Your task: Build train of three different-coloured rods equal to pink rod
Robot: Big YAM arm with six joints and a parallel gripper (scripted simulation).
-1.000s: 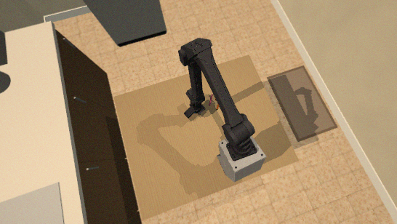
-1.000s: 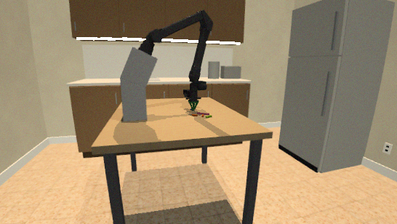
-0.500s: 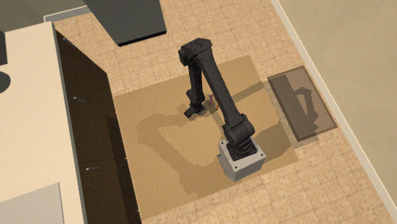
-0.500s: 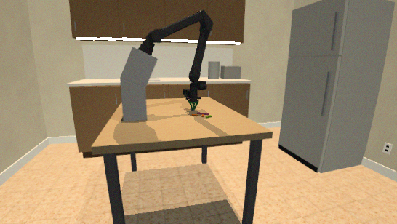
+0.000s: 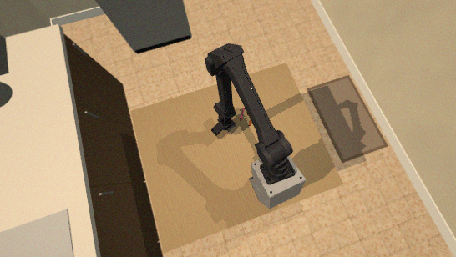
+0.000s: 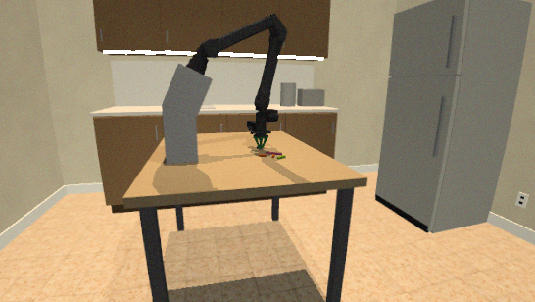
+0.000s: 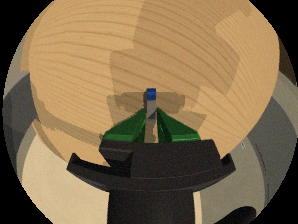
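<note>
Right now my hand is 10 mm above the grey rod. The rest, counted from my hand: lime rod: 210 mm to the right, 60 mm ahead, 10 mm below; blue rod: 20 mm to the left, 10 mm below, 10 mm behind; pink rod: 120 mm to the right, 40 mm ahead, 10 mm below.
</note>
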